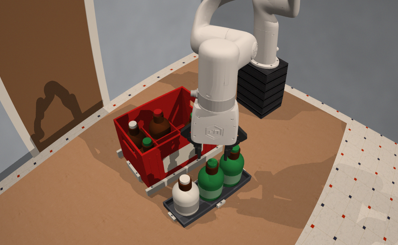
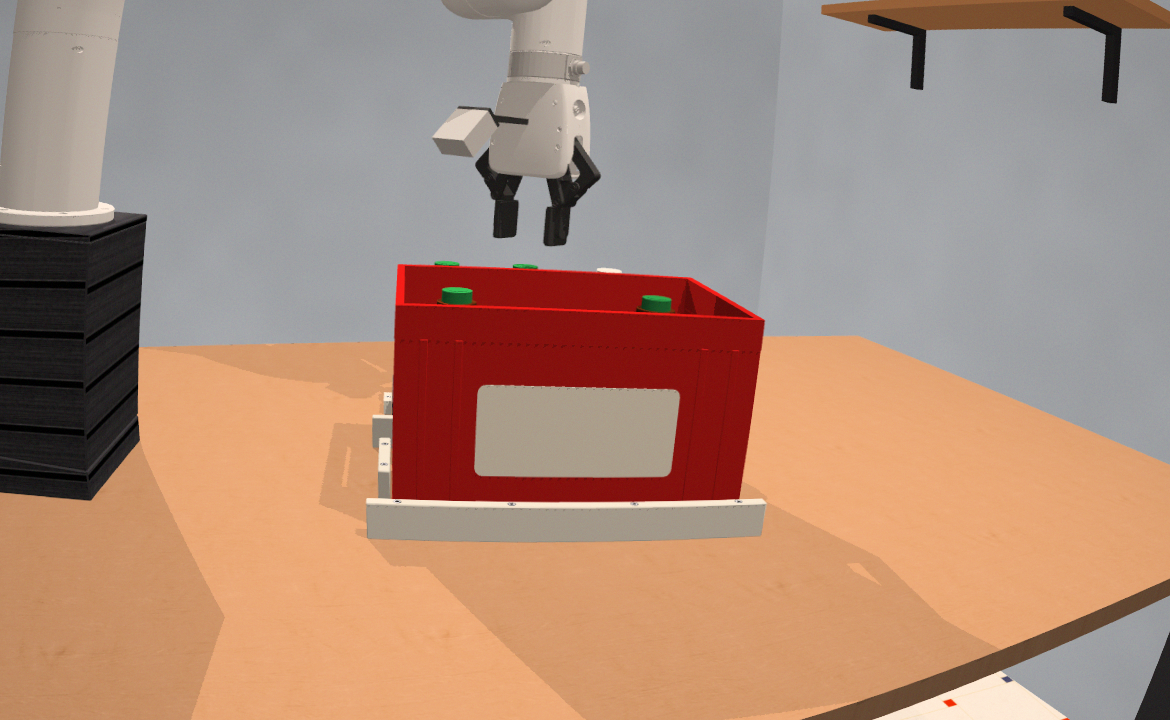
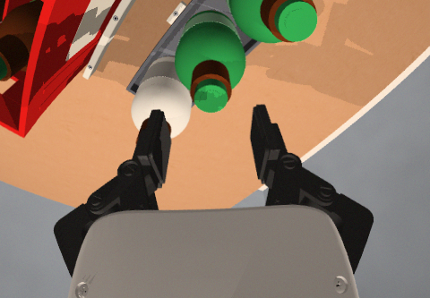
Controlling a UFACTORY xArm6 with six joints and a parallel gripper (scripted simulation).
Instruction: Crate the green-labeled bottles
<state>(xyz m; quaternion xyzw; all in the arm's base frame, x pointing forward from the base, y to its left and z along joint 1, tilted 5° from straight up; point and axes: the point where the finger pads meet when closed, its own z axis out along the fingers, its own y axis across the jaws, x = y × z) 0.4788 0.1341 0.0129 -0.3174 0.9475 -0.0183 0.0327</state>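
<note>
Now: hand 80 mm past the green bottle, 10 mm to the right of it and 120 mm above it. Round my hand: dark tray: 190 mm below; then crate: 30 mm behind, 210 mm to the right, 120 mm below; then white-labeled bottle: 80 mm ahead, 10 mm to the right, 120 mm below.
</note>
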